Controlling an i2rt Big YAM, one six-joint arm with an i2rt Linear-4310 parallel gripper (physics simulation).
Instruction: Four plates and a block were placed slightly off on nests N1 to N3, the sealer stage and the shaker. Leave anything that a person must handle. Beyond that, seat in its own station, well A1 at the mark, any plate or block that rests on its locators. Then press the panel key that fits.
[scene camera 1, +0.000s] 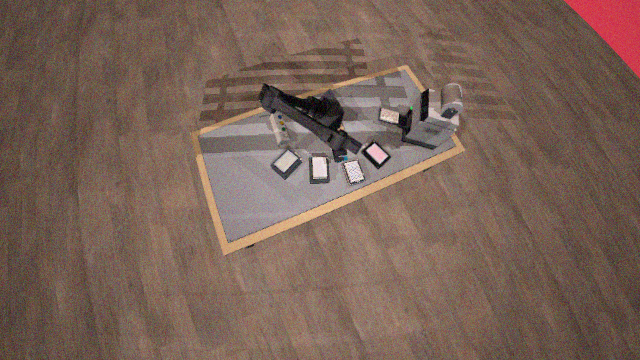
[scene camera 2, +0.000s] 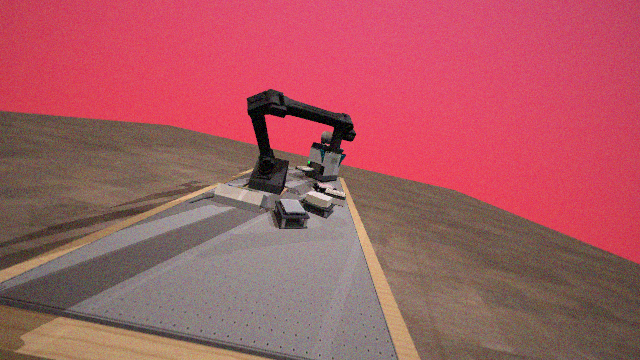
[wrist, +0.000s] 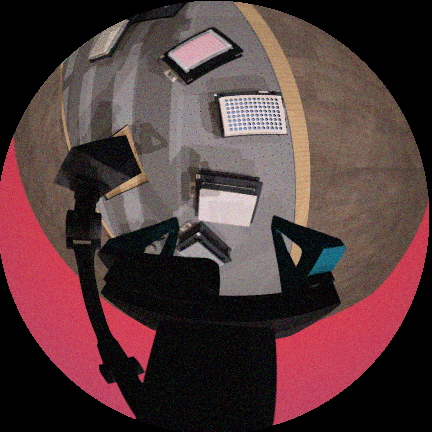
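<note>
My open gripper (scene camera 1: 345, 158) (scene camera 2: 333, 156) (wrist: 224, 221) hangs above the table near the white-topped block or plate (scene camera 1: 319, 167) (scene camera 2: 319, 199) (wrist: 227, 206), which sits on a dark nest. A white plate with blue wells (scene camera 1: 354, 171) (wrist: 253, 115) and a pink plate (scene camera 1: 376, 154) (wrist: 201, 50) on a black base lie beyond it. A pale plate (scene camera 1: 286, 161) (scene camera 2: 291, 206) on a dark stand is partly hidden by my gripper in the wrist view. Another pale plate (scene camera 1: 389, 116) (wrist: 107, 40) lies by the grey-white machine (scene camera 1: 432, 131) (scene camera 2: 326, 163). Exact seating and A1 marks are too small to tell.
The key panel (scene camera 1: 280, 128) (scene camera 2: 237, 195), with blue, yellow and green keys showing from above, stands beside the arm base (scene camera 1: 330, 107) (scene camera 2: 268, 176) (wrist: 105, 159). Wooden edging (scene camera 1: 300, 218) (scene camera 2: 367, 245) (wrist: 301, 150) borders the table. The tall machine stands at the table's far end.
</note>
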